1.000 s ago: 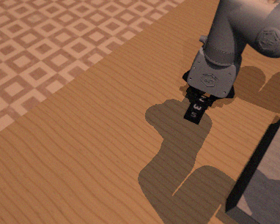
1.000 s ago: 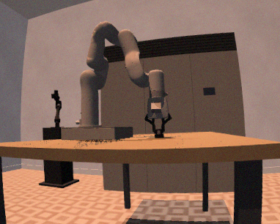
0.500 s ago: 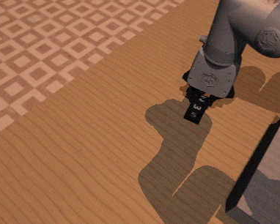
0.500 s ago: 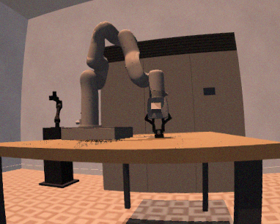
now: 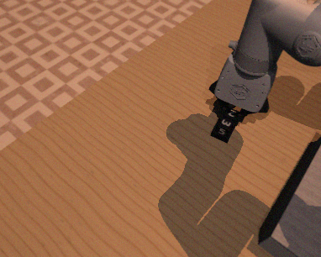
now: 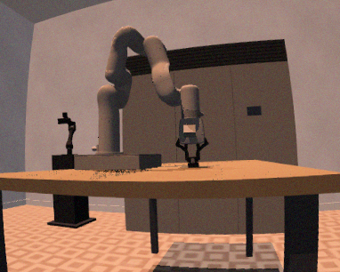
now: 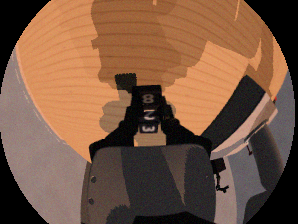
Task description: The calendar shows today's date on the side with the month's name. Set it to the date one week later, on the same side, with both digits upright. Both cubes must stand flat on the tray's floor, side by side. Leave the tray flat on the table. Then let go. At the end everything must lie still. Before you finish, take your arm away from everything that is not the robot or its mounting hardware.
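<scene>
My hand is 20 mm above the black digit cube. From my hand the other things lie so: black cube 30 mm to the left, 20 mm below.
</scene>
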